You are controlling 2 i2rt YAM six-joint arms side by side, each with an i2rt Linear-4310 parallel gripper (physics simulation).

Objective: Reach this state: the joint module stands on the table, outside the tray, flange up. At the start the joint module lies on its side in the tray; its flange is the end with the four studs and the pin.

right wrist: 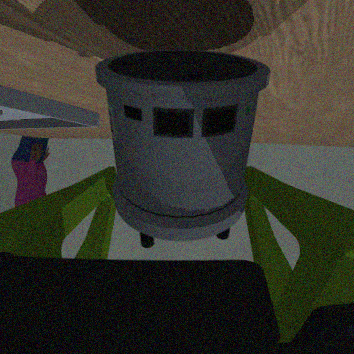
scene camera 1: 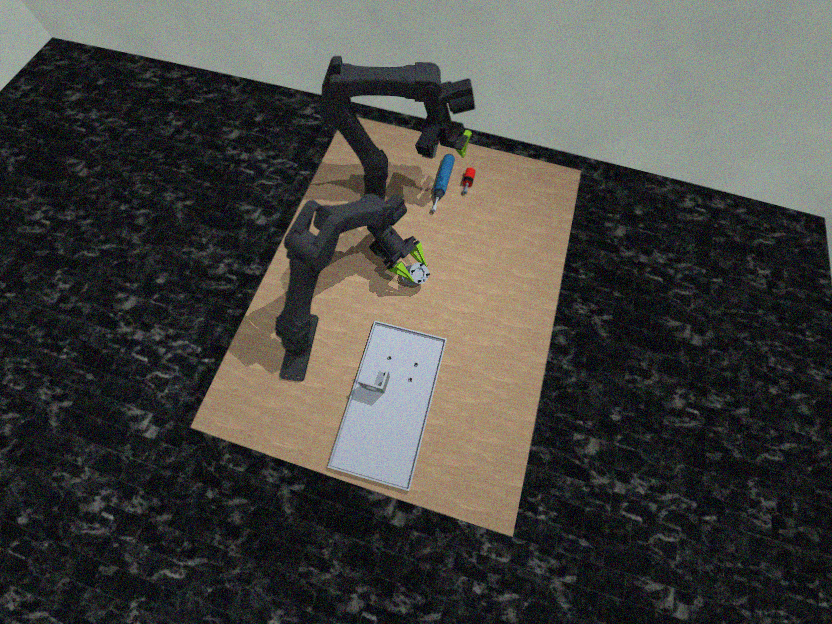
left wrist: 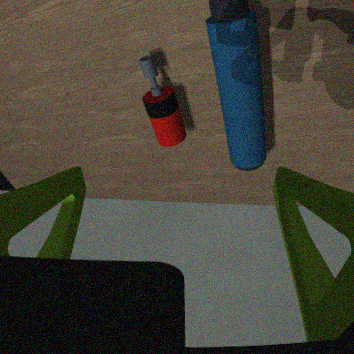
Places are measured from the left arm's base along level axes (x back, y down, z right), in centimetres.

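Where they show: left gripper, fingertip midpoint: (scene camera 1: 449, 152) (left wrist: 178, 177); right gripper, fingertip midpoint: (right wrist: 179, 177) (scene camera 1: 419, 274); left arm's base at its link origin: (scene camera 1: 375, 192); right arm's base at its link origin: (scene camera 1: 300, 346).
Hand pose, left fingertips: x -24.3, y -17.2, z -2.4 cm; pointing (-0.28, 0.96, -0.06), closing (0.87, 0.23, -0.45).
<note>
Each offset is from my left fingertips to the top centre of the thing. "spot": to the spot under its first point.
The grey joint module @[dx +8.7, dy +7.9, dz +35.6 cm] (scene camera 1: 418, 272) (right wrist: 177, 150) is between the fingers of my right gripper (scene camera 1: 416, 270) (right wrist: 179, 177), which is shut on it. In scene camera 1 its flange faces up, on the table side beyond the tray's upper end. In the right wrist view its open lower end shows above the wood and two dark studs show at the opposite end, so it appears held upright, a little off the table. The tray @[dx +14.1, dy +15.6, dz +72.8 cm] (scene camera 1: 350, 401) (right wrist: 65, 112) is apart from it. My left gripper (scene camera 1: 465, 143) (left wrist: 178, 177) is open and empty near the table's far edge.
A blue driver @[spot: dx +0.7, dy +13.1, dz -2.5 cm] (scene camera 1: 444, 175) (left wrist: 240, 95) and a short red driver @[dx -7.5, dy +13.7, dz -2.3 cm] (scene camera 1: 469, 175) (left wrist: 167, 122) lie near the left gripper. A grey bracket (scene camera 1: 376, 380) and several small screws @[dx +7.5, dy +16.2, dz +62.4 cm] (scene camera 1: 416, 364) are in the tray. A magenta and blue shape (right wrist: 31, 175) shows in the background.
</note>
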